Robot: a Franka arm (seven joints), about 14 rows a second.
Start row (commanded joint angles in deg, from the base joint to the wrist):
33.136, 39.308, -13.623, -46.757, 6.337, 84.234, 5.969
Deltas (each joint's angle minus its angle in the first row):
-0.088, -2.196, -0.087, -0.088, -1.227, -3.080, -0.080
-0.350, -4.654, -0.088, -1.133, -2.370, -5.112, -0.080
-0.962, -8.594, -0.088, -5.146, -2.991, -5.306, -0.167
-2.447, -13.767, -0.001, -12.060, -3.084, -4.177, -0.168
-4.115, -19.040, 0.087, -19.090, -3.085, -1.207, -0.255
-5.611, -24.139, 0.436, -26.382, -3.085, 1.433, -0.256
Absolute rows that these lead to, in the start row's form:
33.048, 37.112, -13.710, -46.845, 5.110, 81.154, 5.889
32.786, 34.654, -13.711, -47.890, 3.967, 79.122, 5.889
32.174, 30.714, -13.711, -51.903, 3.346, 78.928, 5.802
30.689, 25.541, -13.624, -58.817, 3.253, 80.057, 5.801
29.021, 20.268, -13.536, -65.847, 3.252, 83.027, 5.714
27.525, 15.169, -13.187, -73.139, 3.252, 85.667, 5.713

